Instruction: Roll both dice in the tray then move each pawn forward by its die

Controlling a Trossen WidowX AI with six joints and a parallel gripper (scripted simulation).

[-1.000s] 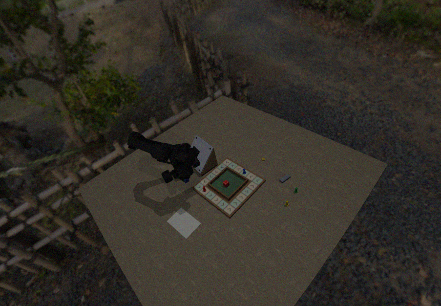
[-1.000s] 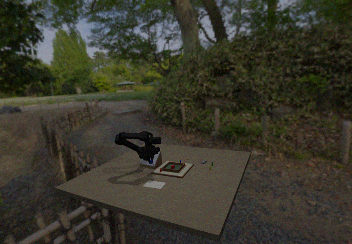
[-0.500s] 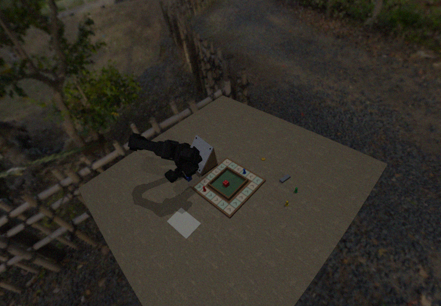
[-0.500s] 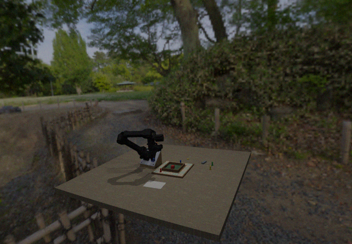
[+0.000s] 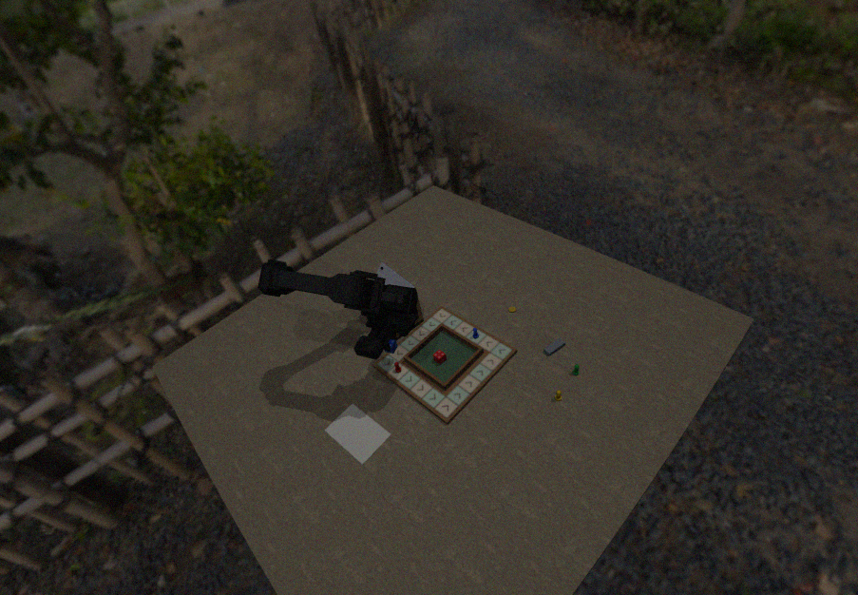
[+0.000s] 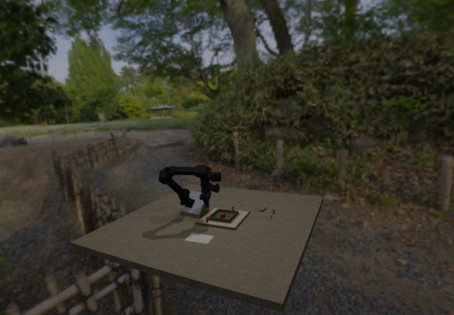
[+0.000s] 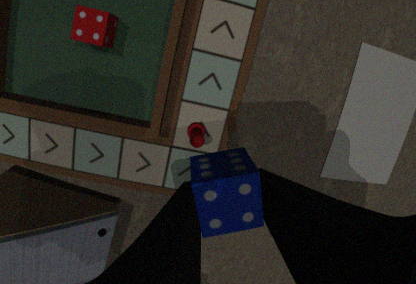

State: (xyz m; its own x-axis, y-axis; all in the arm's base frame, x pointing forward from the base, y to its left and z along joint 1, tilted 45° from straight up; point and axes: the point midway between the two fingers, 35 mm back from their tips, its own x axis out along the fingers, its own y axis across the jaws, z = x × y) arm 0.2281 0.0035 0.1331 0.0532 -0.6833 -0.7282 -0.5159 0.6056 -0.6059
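My gripper tip is 10 cm above the red pawn and 1 cm past it. From my gripper tip the other things lie so: white sheet 18 cm to the right, 13 cm below, 7 cm ahead; blue pawn 24 cm to the left, 10 cm below, 4 cm ahead; green tray 13 cm below, 12 cm to the left, 4 cm ahead.
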